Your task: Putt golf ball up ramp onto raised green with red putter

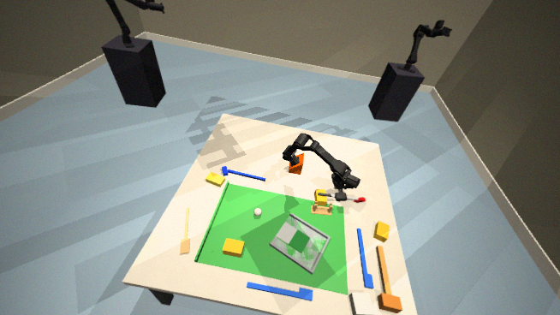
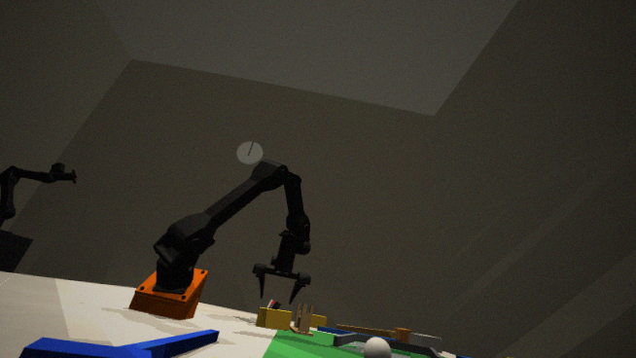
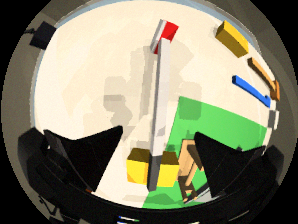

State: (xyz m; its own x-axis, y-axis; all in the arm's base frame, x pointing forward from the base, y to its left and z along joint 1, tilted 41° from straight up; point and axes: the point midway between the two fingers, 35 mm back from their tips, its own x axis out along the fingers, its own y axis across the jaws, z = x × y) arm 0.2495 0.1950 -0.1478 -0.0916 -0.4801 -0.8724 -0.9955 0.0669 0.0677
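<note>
Right now my gripper tip is 40 mm to the right of the red putter, 20 mm above it and 10 mm past it. From my gripper tip the other things lie so: small wooden stand 90 mm to the right, 80 mm ahead, 30 mm below; then white golf ball 470 mm to the right, 130 mm ahead, 40 mm below; then green mat 350 mm to the right, 220 mm ahead, 70 mm below.
</note>
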